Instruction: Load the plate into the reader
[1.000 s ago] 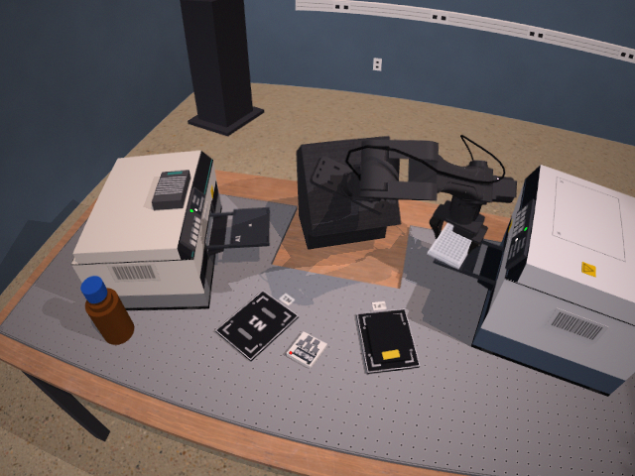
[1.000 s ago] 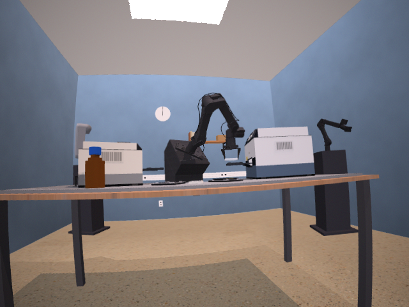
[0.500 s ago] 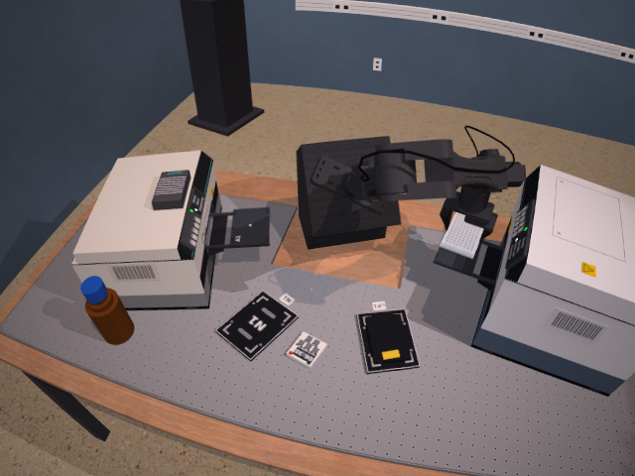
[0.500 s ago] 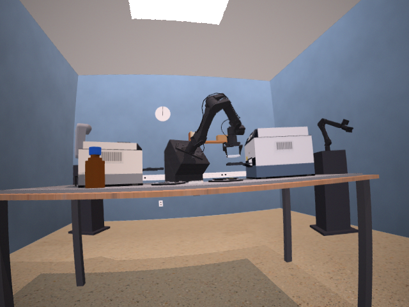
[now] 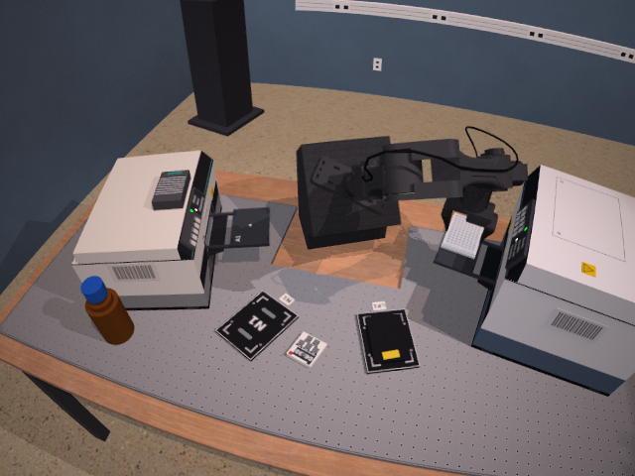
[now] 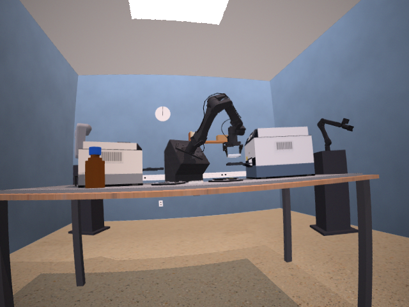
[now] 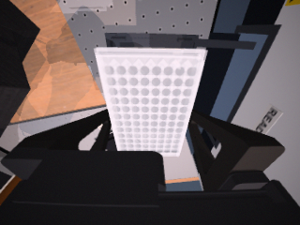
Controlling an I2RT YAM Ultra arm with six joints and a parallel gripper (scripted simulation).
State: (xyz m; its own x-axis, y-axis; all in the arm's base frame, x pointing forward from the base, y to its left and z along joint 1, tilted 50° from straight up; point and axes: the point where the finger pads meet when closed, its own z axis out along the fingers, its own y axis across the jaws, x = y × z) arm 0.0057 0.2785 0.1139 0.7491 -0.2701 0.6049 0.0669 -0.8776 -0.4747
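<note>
My hand is right at the white well plate. The rest, counted from my hand: LP1 tag: 180 mm ahead, 160 mm below, 130 mm to the right; then lid: 260 mm ahead, 150 mm below, 60 mm to the right; then LP1: 260 mm ahead, 160 mm below, 60 mm to the right.
</note>
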